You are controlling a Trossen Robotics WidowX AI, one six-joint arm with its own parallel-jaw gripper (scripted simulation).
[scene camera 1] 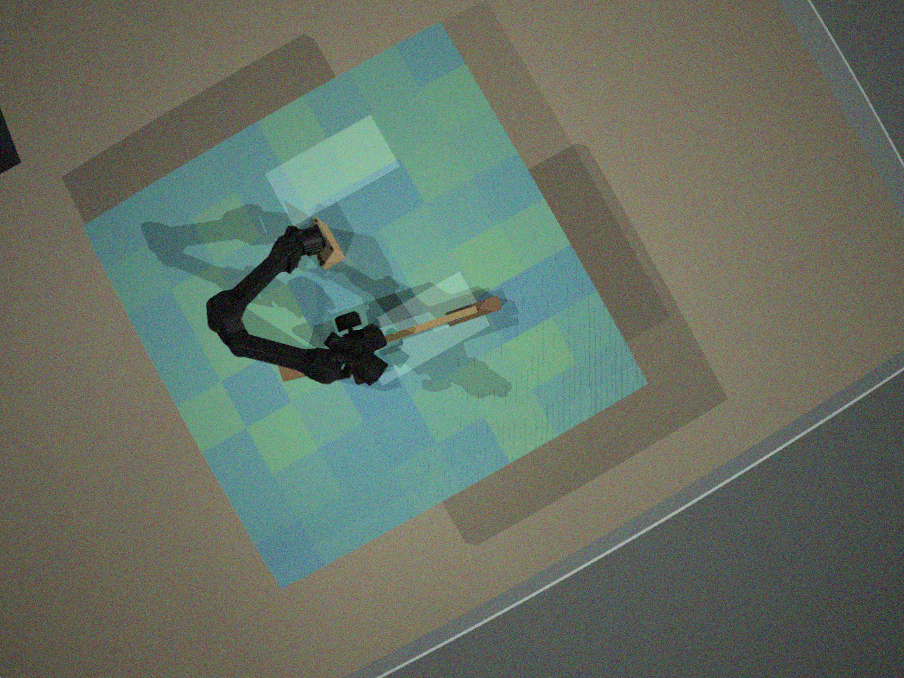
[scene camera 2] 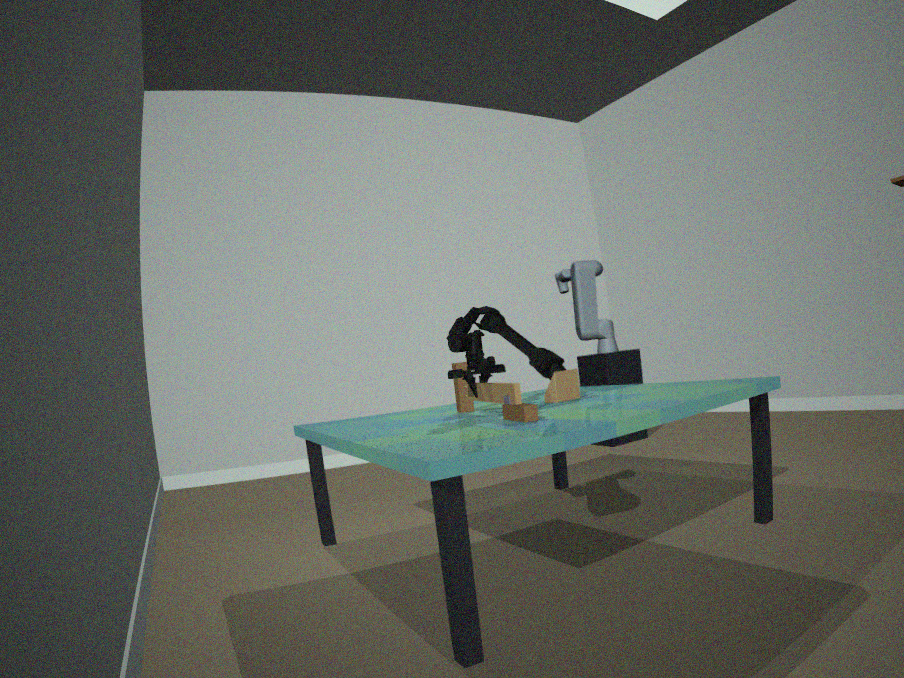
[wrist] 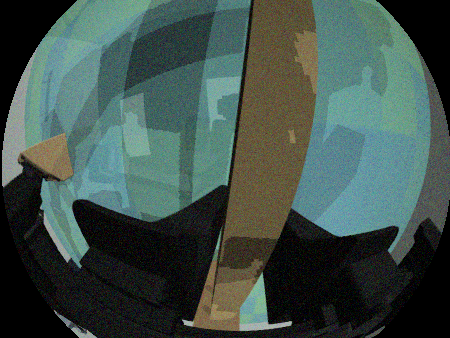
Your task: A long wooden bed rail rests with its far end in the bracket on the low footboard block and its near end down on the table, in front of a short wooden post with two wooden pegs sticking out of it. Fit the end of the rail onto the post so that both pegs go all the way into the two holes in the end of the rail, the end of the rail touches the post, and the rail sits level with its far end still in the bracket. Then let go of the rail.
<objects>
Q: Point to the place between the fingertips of my gripper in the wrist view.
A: At 241, 194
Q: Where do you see a wooden bed rail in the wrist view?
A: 278, 90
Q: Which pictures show my gripper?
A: Scene camera 1, scene camera 2 and the wrist view: all of them.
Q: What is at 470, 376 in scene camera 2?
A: My gripper.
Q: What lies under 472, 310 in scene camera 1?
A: A wooden bed rail.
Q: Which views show the wooden bed rail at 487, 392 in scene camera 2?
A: Scene camera 1, scene camera 2 and the wrist view: all of them.
</objects>
